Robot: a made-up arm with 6 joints.
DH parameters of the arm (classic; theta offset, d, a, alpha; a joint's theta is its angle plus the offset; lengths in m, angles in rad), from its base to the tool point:
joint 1: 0 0.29 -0.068 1.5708
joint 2: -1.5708 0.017 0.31 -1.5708
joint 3: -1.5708 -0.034 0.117 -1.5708
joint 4: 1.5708 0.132 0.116 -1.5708
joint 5: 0 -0.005 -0.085 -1.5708
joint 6: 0.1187 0 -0.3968 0
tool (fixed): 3.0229 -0.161 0 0
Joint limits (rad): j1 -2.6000..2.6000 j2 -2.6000..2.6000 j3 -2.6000..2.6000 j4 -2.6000..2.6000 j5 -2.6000..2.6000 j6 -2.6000..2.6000
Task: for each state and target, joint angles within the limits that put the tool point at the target. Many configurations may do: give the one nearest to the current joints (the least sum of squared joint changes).
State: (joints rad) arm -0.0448 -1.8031 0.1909 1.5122 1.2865 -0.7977
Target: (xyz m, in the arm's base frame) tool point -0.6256 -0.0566 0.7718
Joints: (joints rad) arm 0.4296 -1.6854 0.2528 1.6062 1.4473 -1.4903
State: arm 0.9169 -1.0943 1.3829 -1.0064 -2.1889 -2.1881
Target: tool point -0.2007 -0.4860 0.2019
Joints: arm 1.3742 -1.9659 1.3519 -1.2440 -2.5306 -2.6000
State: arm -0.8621 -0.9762 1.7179 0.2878 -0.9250 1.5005
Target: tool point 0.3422 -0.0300 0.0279
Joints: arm -1.7495 -0.4443 1.3239 0.7537 -0.8777 1.9921
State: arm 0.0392 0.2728 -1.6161 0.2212 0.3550 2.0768
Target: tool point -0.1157 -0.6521 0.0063
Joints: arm 0.9448 -0.4463 -1.5335 0.0551 0.0720 2.2825
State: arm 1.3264 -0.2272 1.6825 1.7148 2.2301 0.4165
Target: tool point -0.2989 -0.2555 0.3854
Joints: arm 1.6734 0.1808 1.4824 1.1762 2.4492 0.2227
